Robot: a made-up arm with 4 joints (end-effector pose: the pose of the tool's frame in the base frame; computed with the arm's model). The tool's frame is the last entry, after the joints.
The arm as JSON. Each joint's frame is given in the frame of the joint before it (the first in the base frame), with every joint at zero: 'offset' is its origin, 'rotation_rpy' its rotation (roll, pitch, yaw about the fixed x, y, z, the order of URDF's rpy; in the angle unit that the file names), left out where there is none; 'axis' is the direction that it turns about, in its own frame. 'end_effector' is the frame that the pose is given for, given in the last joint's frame.
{
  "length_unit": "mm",
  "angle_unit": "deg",
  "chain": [
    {
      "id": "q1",
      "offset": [
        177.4,
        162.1,
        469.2
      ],
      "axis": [
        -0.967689,
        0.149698,
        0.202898
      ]
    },
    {
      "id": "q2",
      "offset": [
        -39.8,
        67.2,
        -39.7
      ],
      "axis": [
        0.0,
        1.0,
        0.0
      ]
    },
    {
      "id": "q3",
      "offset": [
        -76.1,
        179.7,
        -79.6
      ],
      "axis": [
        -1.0,
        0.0,
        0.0
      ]
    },
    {
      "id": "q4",
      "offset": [
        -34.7,
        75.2,
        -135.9
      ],
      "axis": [
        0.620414,
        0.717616,
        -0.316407
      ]
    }
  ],
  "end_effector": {
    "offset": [
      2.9,
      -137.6,
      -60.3
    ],
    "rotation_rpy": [
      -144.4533,
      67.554,
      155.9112
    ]
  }
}
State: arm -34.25 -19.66 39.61 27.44
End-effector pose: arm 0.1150 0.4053 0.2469 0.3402 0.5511 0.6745 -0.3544
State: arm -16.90 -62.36 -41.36 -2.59
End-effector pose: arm 0.3551 0.5361 0.3217 0.6531 0.5550 0.4570 0.2380
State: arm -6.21 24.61 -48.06 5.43
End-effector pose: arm -0.0647 0.5491 0.2771 0.0442 0.4851 0.8706 -0.0691
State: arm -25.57 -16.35 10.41 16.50
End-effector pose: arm 0.1302 0.4611 0.2144 0.3863 0.5246 0.7282 -0.2128
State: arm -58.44 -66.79 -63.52 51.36
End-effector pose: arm 0.3420 0.6279 0.6930 0.3016 0.3933 0.5045 0.7070
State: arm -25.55 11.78 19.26 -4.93
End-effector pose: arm 0.0221 0.3961 0.2859 0.4282 0.3267 0.7660 -0.3510
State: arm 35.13 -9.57 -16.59 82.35
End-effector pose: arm -0.1176 0.2356 0.0216 0.1060 -0.3761 -0.8507 0.3516
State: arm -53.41 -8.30 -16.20 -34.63
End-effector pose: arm 0.1821 0.5183 0.4712 0.4860 0.6878 0.5388 -0.0214
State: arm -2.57 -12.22 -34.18 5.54
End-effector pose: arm 0.0884 0.4906 0.1431 0.3825 0.4747 0.7911 -0.0499
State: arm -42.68 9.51 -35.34 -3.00
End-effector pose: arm 0.0687 0.6103 0.4450 0.1541 0.5892 0.7798 0.1450
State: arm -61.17 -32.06 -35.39 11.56
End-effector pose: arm 0.2951 0.6109 0.5762 0.2422 0.7071 0.5429 0.3828
